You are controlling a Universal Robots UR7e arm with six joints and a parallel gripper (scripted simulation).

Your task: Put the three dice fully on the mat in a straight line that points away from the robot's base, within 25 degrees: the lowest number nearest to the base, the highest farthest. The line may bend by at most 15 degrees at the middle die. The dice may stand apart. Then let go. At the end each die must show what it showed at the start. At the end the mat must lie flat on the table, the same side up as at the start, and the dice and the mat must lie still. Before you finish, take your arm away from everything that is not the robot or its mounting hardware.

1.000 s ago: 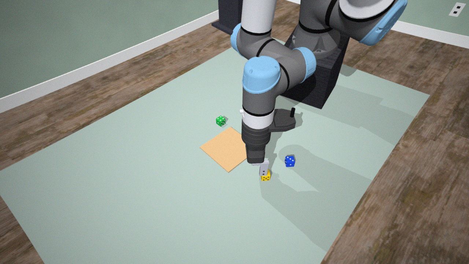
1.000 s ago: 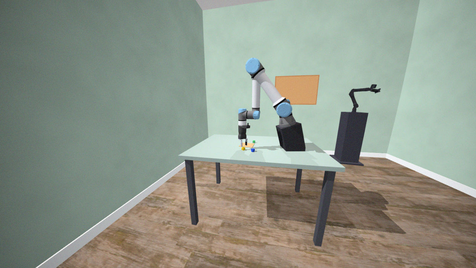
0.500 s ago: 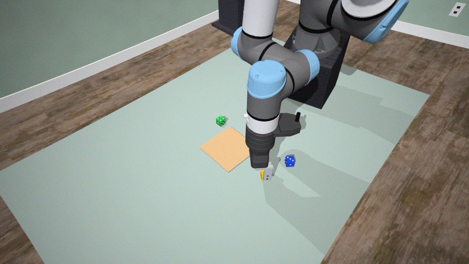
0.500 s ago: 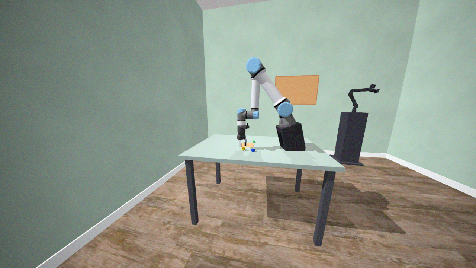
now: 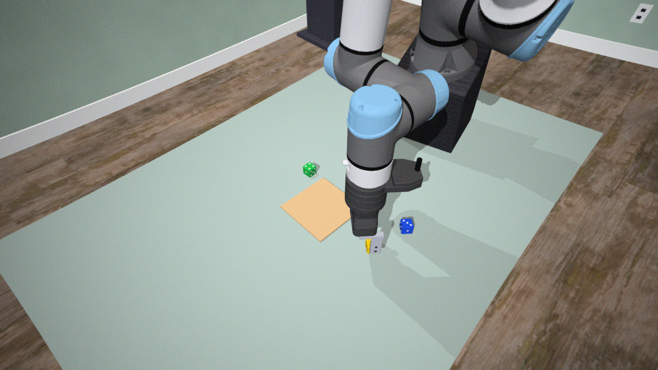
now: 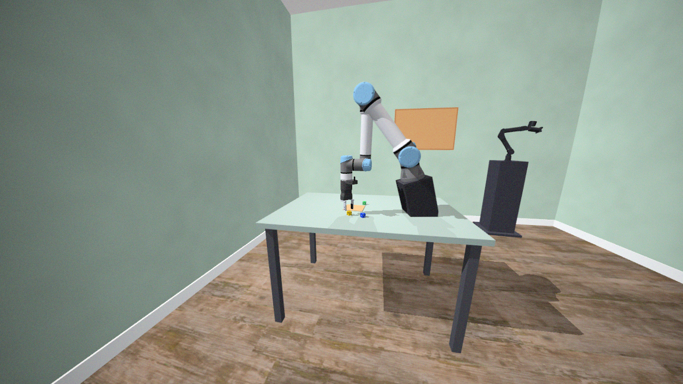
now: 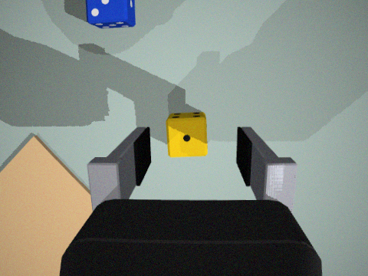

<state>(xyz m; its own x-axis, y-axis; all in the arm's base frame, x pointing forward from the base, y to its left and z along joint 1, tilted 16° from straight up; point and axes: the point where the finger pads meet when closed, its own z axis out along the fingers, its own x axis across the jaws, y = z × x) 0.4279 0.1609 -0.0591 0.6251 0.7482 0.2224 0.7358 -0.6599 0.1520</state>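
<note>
The yellow die is 40 mm below my hand. Round my hand: blue die (100 mm behind, 40 mm below, 20 mm to the left); green die (270 mm to the right, 60 mm behind, 40 mm below); orange mat (160 mm to the right, 50 mm below).
</note>
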